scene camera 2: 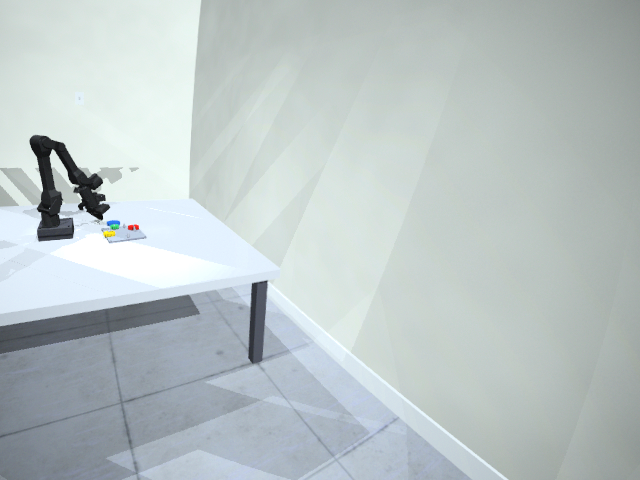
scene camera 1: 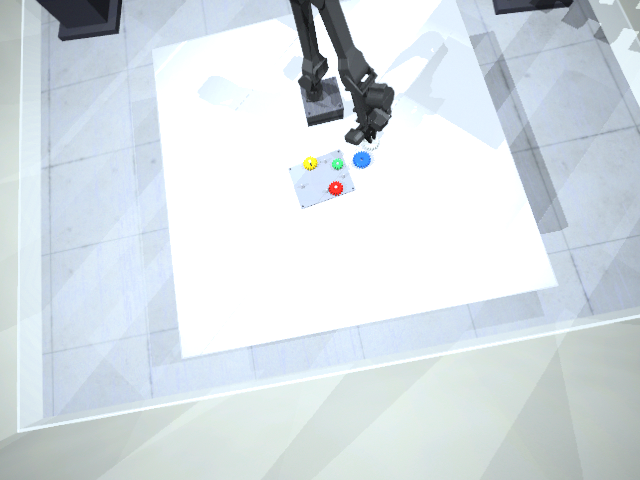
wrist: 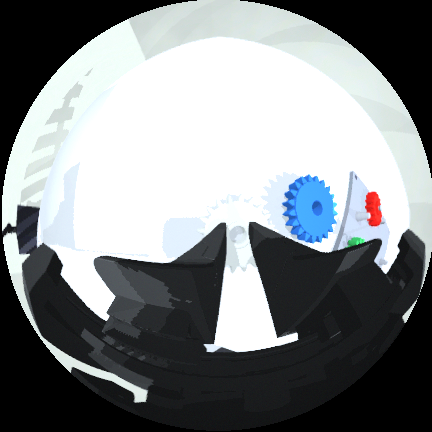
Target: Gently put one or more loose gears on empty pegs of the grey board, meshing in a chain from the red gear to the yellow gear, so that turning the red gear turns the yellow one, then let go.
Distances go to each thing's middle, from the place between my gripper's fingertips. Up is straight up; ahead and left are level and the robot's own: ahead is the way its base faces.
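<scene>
The white gear (wrist: pixel 238 252) has my hand 10 mm above it. Counting from my hand, I find the board with gears (scene camera 1: pixel 316 176) 120 mm ahead and 200 mm to the right, while the grey board (scene camera 1: pixel 315 181) is 200 mm to the right, 120 mm ahead and 10 mm below. The blue gear (wrist: pixel 310 209) is 70 mm ahead of my hand, 40 mm to the right of it and 10 mm below it.
</scene>
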